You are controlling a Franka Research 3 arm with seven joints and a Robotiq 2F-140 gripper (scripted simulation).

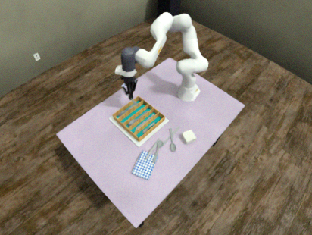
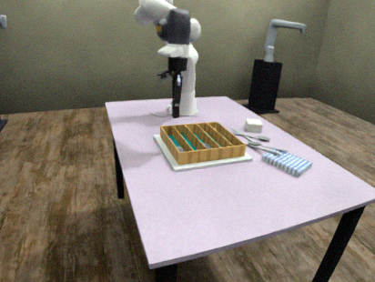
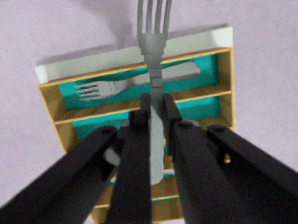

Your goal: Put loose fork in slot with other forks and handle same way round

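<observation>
My hand is 140 mm above the wooden tray, 110 mm to the right of it and 30 mm short of it. The rest, counted from my hand: white block: 500 mm to the left, 160 mm below, 120 mm behind; then knife: 380 mm to the left, 160 mm below, 150 mm ahead; then napkin: 420 mm to the left, 260 mm ahead, 170 mm below.
</observation>
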